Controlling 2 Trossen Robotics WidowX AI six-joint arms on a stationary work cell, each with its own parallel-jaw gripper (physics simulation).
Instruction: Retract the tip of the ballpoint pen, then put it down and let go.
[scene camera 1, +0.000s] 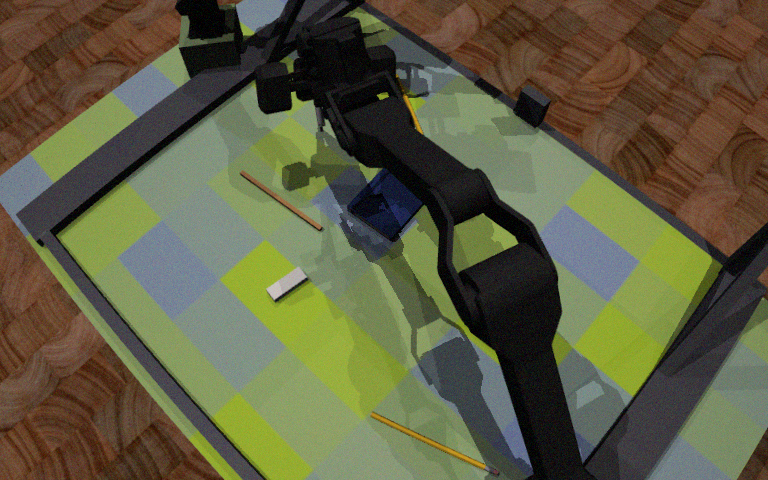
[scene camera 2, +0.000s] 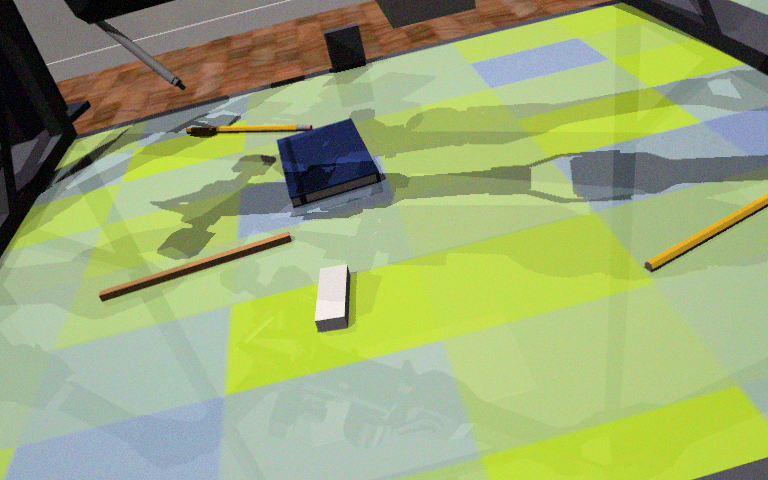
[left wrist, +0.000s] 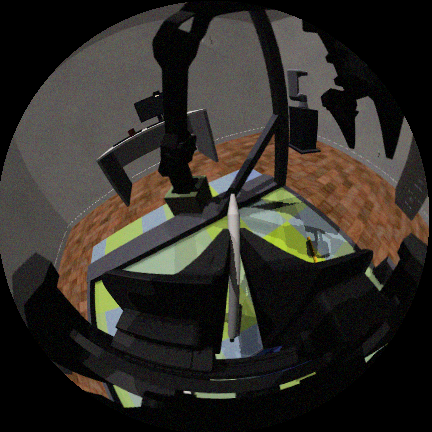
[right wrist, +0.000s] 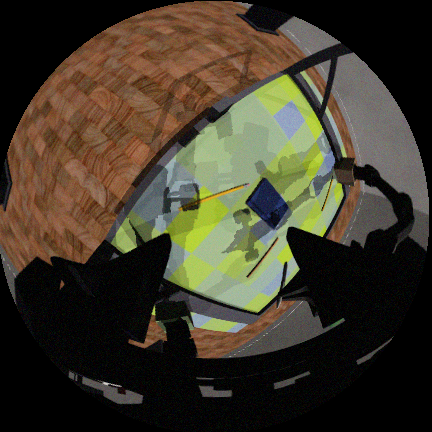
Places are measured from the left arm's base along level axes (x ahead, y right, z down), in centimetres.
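Pixels of known places: left gripper, fingertip midpoint: (left wrist: 233, 233) (right wrist: 277, 296); right gripper, fingertip midpoint: (left wrist: 367, 151) (right wrist: 230, 236); left arm's base, link origin: (right wrist: 354, 171); right arm's base, link origin: (scene camera 1: 207, 24) (left wrist: 184, 185) (right wrist: 175, 325).
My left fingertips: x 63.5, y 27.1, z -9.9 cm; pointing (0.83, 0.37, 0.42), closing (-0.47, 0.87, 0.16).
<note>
Ahead of a thing's pixels: the offset from my left fingertips to its top centre.
The ballpoint pen (left wrist: 233, 217) (scene camera 2: 144, 56) has a grey barrel. My left gripper (left wrist: 233, 233) is shut on the pen and holds it raised above the table. In the left wrist view the pale cone end points up in the picture, and the small black button end with the clip points down. Whether the writing point sticks out of the cone is too small to tell. In scene camera 2 the dark end slants down at the upper left, while the fingers are out of the picture. My right gripper (right wrist: 230, 236) (left wrist: 367, 151) is open and empty, away from the pen.
A blue notebook {dx -16.5, dy +0.4, dz +19.1 cm} (scene camera 1: 385, 206) (scene camera 2: 331, 161) (right wrist: 267, 202) lies mid-table. Near it are a brown stick {dx -2.9, dy -12.6, dz +19.6 cm} (scene camera 1: 281, 200) (scene camera 2: 195, 266), a white eraser {dx -14.4, dy -22.4, dz +19.1 cm} (scene camera 1: 287, 284) (scene camera 2: 332, 297) and a yellow pencil {dx -7.9, dy +14.9, dz +19.6 cm} (scene camera 2: 260, 128) (right wrist: 225, 194). Another pencil {dx -45.7, dy -26.1, dz +19.6 cm} (scene camera 1: 433, 443) (scene camera 2: 707, 232) lies farther off.
</note>
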